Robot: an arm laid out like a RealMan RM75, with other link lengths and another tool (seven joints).
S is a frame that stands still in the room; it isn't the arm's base.
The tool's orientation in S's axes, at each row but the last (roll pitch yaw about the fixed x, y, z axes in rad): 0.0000 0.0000 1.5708; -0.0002 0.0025 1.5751; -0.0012 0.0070 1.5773; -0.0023 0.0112 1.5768; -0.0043 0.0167 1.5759; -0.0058 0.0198 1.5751; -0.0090 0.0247 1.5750; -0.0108 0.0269 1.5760; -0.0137 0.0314 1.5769; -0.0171 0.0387 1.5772; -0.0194 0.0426 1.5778; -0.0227 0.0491 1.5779
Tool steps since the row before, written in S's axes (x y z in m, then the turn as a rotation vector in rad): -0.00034 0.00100 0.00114 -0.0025 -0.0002 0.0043; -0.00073 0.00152 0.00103 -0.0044 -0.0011 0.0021; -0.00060 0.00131 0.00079 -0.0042 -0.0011 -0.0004; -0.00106 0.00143 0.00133 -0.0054 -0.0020 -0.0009; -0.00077 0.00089 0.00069 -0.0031 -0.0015 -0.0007; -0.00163 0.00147 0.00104 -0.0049 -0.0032 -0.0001; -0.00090 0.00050 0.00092 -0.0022 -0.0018 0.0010; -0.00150 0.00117 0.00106 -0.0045 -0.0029 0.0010; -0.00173 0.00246 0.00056 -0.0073 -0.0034 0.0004; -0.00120 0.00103 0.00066 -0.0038 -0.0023 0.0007; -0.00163 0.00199 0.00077 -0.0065 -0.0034 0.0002; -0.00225 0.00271 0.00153 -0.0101 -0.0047 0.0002
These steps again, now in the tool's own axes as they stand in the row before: 0.00100 0.00034 0.00114 -0.0002 0.0025 0.0043; 0.00152 0.00072 0.00103 -0.0011 0.0044 0.0021; 0.00131 0.00059 0.00080 -0.0011 0.0042 -0.0004; 0.00142 0.00105 0.00135 -0.0020 0.0054 -0.0009; 0.00088 0.00076 0.00071 -0.0015 0.0031 -0.0007; 0.00146 0.00162 0.00108 -0.0032 0.0049 -0.0001; 0.00048 0.00089 0.00094 -0.0018 0.0022 0.0010; 0.00115 0.00148 0.00111 -0.0029 0.0045 0.0010; 0.00245 0.00171 0.00066 -0.0034 0.0073 0.0004; 0.00101 0.00118 0.00072 -0.0023 0.0038 0.0007; 0.00197 0.00160 0.00089 -0.0034 0.0065 0.0002; 0.00265 0.00219 0.00171 -0.0046 0.0101 0.0002
